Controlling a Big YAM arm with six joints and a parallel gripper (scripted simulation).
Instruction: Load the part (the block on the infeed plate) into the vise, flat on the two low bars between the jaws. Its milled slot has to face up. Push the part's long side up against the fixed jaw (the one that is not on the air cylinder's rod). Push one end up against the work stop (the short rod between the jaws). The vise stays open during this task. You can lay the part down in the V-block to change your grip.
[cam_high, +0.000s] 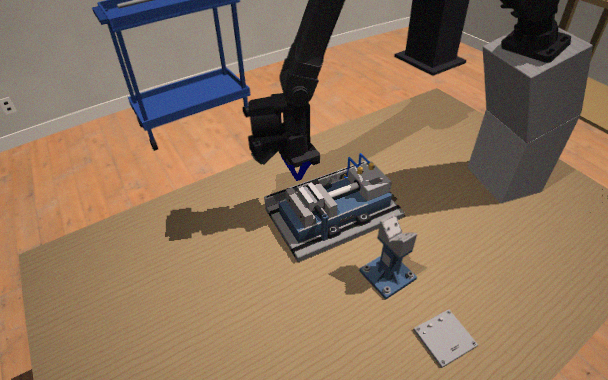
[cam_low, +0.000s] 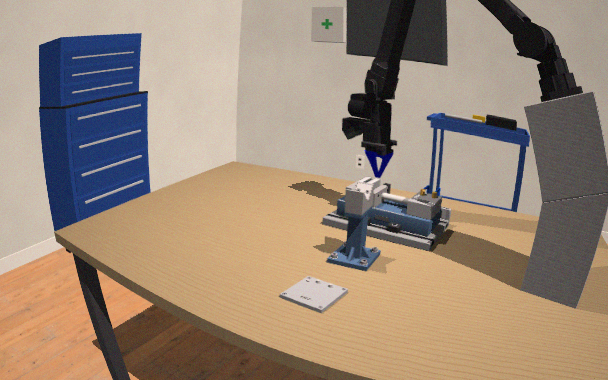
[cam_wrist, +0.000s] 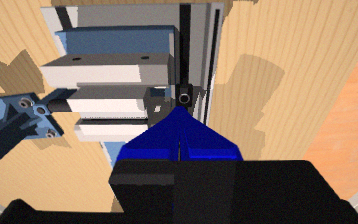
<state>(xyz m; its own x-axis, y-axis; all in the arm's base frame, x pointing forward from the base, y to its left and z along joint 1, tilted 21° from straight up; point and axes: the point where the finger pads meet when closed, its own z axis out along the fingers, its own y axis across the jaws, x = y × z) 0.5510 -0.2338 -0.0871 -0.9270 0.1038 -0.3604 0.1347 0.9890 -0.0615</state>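
Now: the part 1 cm ahead of my hand, 6 cm to the left of it and 1 cm below it. The rest, counted from my hand: moving jaw: 3 cm behind, 6 cm to the left, 3 cm below; then work stop rod: 1 cm ahead, 10 cm to the left, 2 cm below; then fixed jaw: 4 cm ahead, 5 cm to the left, 3 cm below.
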